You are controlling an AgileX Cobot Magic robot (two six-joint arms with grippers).
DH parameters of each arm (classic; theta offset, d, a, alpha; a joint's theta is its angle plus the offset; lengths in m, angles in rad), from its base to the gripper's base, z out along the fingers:
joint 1: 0 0.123 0 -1.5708
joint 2: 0.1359 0 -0.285 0
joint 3: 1.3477 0 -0.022 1.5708
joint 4: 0 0.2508 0 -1.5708
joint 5: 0 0 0.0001 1.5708
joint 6: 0 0.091 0 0
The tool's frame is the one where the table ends.
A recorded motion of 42 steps. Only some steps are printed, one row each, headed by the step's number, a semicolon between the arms.
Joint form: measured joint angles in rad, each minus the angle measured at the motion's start. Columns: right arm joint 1, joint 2, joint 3, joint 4, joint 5, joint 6; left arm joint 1, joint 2, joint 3, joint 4, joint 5, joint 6.
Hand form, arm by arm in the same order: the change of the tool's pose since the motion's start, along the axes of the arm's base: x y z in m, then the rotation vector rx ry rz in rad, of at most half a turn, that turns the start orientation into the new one. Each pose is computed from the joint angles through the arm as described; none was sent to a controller.
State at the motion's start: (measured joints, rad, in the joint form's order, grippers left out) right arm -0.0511 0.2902 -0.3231 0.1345 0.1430 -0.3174; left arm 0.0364 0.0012 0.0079 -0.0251 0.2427 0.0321
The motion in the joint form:
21: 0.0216 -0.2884 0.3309 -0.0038 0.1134 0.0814; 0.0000 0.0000 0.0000 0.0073 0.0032 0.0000
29: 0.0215 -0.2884 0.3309 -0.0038 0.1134 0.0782; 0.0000 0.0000 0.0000 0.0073 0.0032 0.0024
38: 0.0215 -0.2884 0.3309 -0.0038 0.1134 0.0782; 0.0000 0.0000 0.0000 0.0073 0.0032 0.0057
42: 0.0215 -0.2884 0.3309 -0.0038 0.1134 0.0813; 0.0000 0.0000 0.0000 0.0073 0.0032 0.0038
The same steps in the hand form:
21: -0.0222 0.0036 -0.1032 0.0821 0.1538 0.0280; -0.0001 0.0002 -0.0003 0.0072 0.0035 0.0005
29: -0.0222 0.0036 -0.1032 0.0789 0.1538 0.0282; -0.0001 0.0002 -0.0003 0.0095 0.0035 0.0001
38: -0.0222 0.0036 -0.1032 0.0789 0.1538 0.0282; -0.0001 0.0002 -0.0003 0.0128 0.0036 -0.0004
42: -0.0222 0.0036 -0.1032 0.0820 0.1538 0.0279; -0.0001 0.0002 -0.0003 0.0109 0.0036 -0.0001

